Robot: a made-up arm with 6 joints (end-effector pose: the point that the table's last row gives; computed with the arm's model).
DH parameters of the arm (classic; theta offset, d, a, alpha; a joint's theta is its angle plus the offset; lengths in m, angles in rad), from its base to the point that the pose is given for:
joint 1: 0 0.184 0 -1.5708
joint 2: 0.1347 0 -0.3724 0
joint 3: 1.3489 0 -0.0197 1.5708
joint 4: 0 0.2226 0 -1.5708
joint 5: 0 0 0.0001 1.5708
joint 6: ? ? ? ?
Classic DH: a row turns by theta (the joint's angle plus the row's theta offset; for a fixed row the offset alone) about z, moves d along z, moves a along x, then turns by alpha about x.
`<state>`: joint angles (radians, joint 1 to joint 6).
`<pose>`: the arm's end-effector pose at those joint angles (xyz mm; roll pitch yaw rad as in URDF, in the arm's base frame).
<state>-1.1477 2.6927 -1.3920 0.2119 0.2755 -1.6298</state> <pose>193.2 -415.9 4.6 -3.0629 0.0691 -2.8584</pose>
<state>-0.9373 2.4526 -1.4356 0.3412 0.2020 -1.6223</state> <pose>304.6 -404.1 129.5 -2.7217 0.1807 -2.7374</pose>
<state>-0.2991 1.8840 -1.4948 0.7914 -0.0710 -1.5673</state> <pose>447.7 -142.9 449.0 -1.9181 0.7499 -2.1639</pose>
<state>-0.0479 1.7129 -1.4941 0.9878 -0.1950 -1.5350</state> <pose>415.9 -35.0 530.3 -1.6141 1.0106 -1.8179</pose>
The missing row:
joint 6: 0 0.0933 0 0
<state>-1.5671 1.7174 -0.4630 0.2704 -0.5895 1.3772</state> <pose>-12.8 -285.3 293.0 2.1590 0.0560 -0.1384</pose>
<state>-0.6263 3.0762 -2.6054 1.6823 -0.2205 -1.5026</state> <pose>530.1 -408.4 57.0 2.9342 1.1634 2.0520</pose>
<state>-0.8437 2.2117 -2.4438 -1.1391 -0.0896 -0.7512</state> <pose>373.2 -408.2 570.9 -1.1945 -0.3256 -2.4534</pose>
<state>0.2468 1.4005 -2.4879 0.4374 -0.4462 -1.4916</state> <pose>55.9 -3.5 860.9 0.0968 0.1571 -0.8368</pose>
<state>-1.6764 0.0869 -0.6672 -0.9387 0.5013 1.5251</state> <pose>-23.4 123.2 448.9 1.1281 0.7277 -0.8327</pose>
